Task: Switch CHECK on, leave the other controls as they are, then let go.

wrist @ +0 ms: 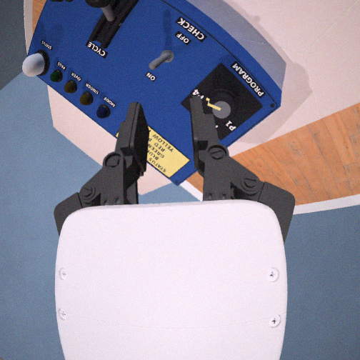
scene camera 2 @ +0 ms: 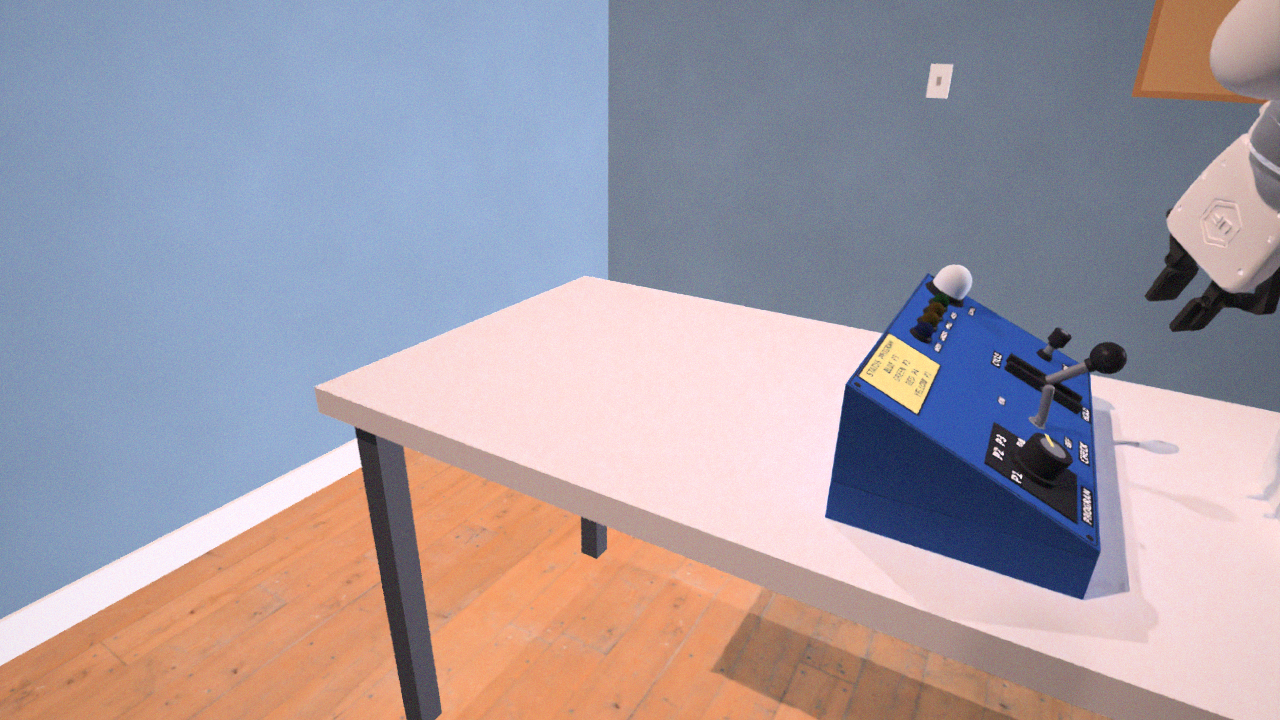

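The blue control box (scene camera 2: 904, 470) (wrist: 135, 65) has a sloped panel. Its grey CHECK toggle (scene camera 2: 1043, 405) (wrist: 161, 60) leans toward the ON label (wrist: 151, 76), away from the OFF label (wrist: 183, 38). The black PROGRAM knob (scene camera 2: 1043, 457) (wrist: 221, 108) has a yellow pointer, directed toward the 4 label in the wrist view. The ball-topped lever (scene camera 2: 1107, 357) stands in the CYCLE/HOLD slot; its upper part is cut off in the wrist view. My gripper (scene camera 2: 1170, 309) (wrist: 167, 113) is partly open and empty. It hangs above the box, up and to the right in the scene view, clear of the toggle.
A white dome lamp (scene camera 2: 952, 282) (wrist: 34, 65) and several small dark lamps sit along one panel edge. A yellow note (scene camera 2: 898, 374) (wrist: 171, 159) lies on the panel. A small black knob (scene camera 2: 1059, 337) stands near the slot. The box rests on a pale table (scene camera 2: 626, 385).
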